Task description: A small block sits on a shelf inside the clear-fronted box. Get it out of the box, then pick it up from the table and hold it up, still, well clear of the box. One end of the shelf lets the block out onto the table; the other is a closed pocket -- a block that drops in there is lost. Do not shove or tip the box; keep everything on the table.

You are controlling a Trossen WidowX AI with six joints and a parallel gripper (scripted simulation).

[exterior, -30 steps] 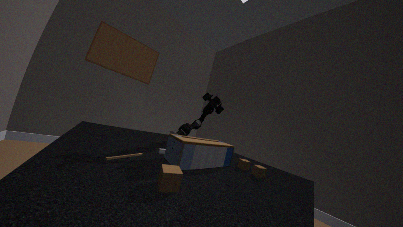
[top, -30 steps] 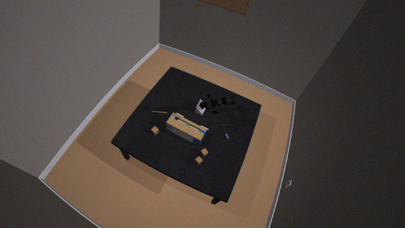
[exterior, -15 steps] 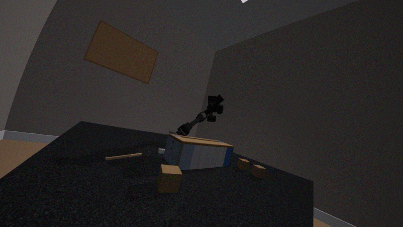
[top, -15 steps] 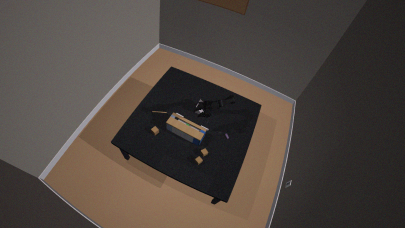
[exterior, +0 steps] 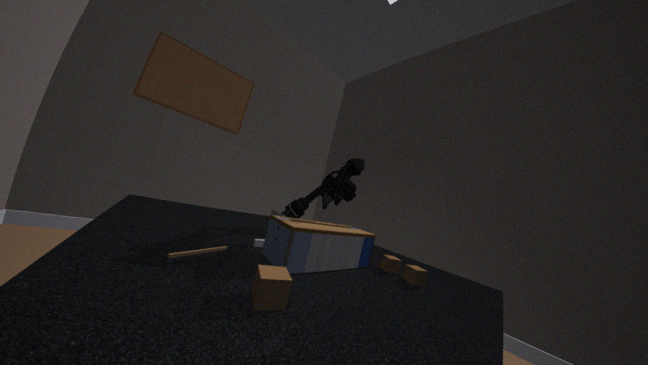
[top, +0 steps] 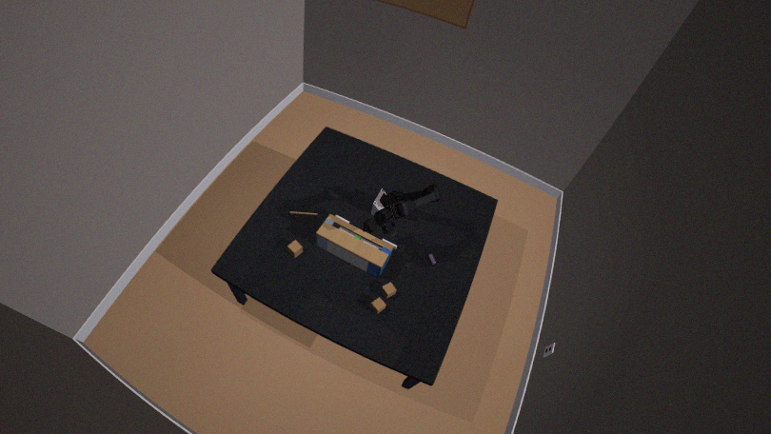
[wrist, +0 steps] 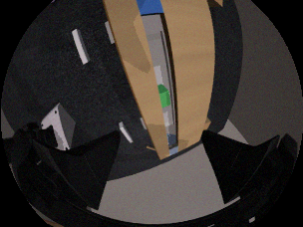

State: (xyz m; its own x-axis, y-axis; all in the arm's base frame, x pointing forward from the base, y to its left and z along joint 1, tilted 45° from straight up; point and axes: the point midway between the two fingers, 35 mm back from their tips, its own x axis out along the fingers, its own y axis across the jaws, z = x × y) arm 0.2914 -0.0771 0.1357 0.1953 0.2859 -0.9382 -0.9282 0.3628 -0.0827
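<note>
The green block is 3 cm ahead of my gripper tip, 4 cm to the right of it and 11 cm below it. From my gripper tip the other things lie so: purple piece 11 cm behind, 37 cm to the left, 19 cm below; then box 2 cm ahead, 4 cm to the right, 13 cm below; then tan cube 22 cm ahead, 31 cm to the right, 16 cm below.
</note>
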